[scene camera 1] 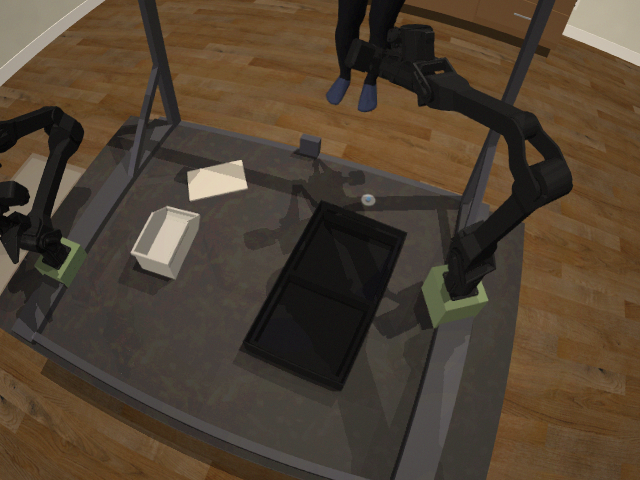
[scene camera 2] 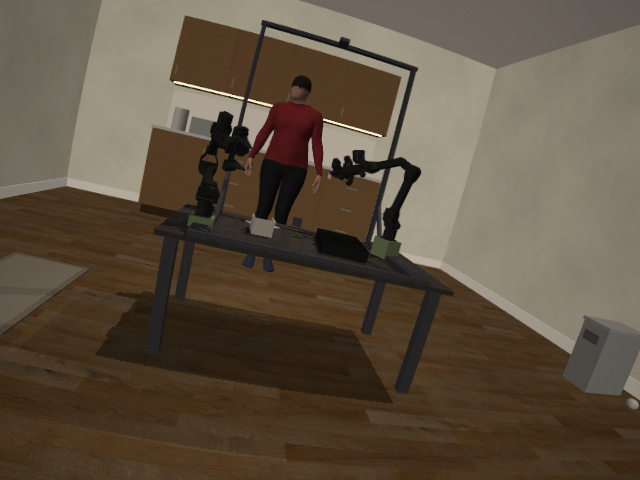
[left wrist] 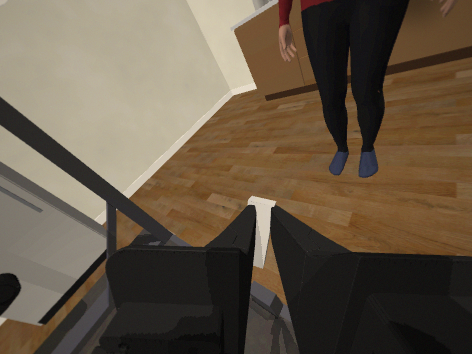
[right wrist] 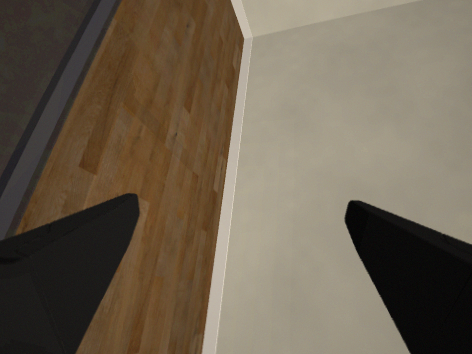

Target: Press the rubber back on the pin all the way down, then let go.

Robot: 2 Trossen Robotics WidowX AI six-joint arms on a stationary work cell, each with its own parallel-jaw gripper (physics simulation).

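Seen in the pictures: left gripper, fingertip midpoint: [scene camera 1: 368, 57] [scene camera 2: 330, 174] [left wrist: 261, 212]; right gripper, fingertip midpoint: [scene camera 1: 0, 259] [scene camera 2: 247, 159] [right wrist: 244, 207]; left arm's base, origin of the base link: [scene camera 1: 460, 284] [scene camera 2: 388, 239]; right arm's base, origin of the base link: [scene camera 1: 56, 255] [scene camera 2: 202, 215].
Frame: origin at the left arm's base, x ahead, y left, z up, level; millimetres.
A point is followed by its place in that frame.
Note:
A small pale disc with a blue centre [scene camera 1: 368, 199] @[x 110, y -301, z -86 mm] lies on the table [scene camera 1: 180, 335] @[x 582, y -26, z -93 mm], beyond the far end of the black tray; it is too small to tell how far down the rubber back sits on the pin. My left gripper [scene camera 1: 356, 55] @[x 108, y -441, z 242 mm] [left wrist: 261, 212] @[x 108, y -441, z 242 mm] is raised past the table's far edge, well away from the disc, pointing toward the person. Its fingers are shut on a narrow white piece [left wrist: 262, 232] @[x 110, y -432, z 236 mm], which sticks out a little beyond the fingertips. My right gripper [right wrist: 244, 207] @[x 844, y -65, z 225 mm] is open and empty, at the left of scene camera 1, off the table's side.
The black two-part tray [scene camera 1: 293, 279] @[x 323, y -114, z -77 mm] lies at right of centre. A white open box [scene camera 1: 173, 268] @[x 581, y -172, z -59 mm] and a flat cream sheet [scene camera 1: 217, 180] @[x 469, y -429, z -88 mm] are left of it. A small grey block [scene camera 1: 310, 145] @[x 222, y -472, z -52 mm] is at the far edge. A person [scene camera 2: 290, 134] [left wrist: 350, 60] stands behind the table near the left gripper.

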